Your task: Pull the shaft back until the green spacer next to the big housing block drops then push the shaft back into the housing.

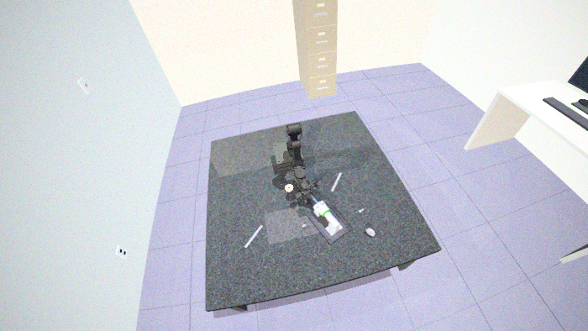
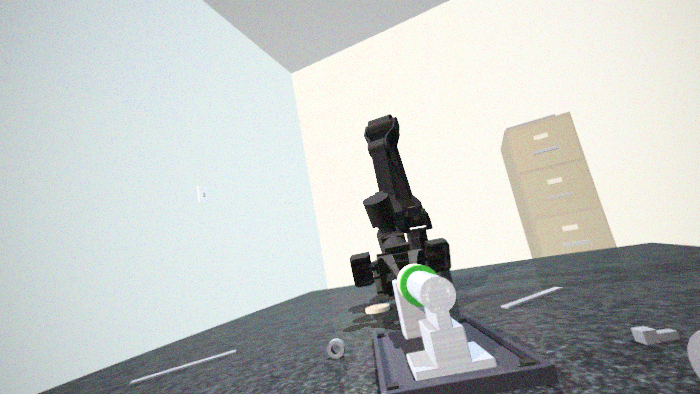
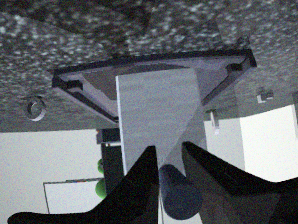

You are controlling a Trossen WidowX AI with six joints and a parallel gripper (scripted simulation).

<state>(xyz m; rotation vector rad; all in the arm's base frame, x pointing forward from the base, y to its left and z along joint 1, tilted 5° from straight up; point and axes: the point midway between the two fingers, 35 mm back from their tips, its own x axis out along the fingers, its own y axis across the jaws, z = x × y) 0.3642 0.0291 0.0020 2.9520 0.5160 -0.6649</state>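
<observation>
Right now the grey shaft is 50 mm ahead of my gripper tip, 20 mm to the left of it and 20 mm above it. Also, from my gripper tip: bolt: 250 mm to the left, 110 mm ahead, 60 mm below; then green spacer: 100 mm ahead, 40 mm to the left, 20 mm above.
</observation>
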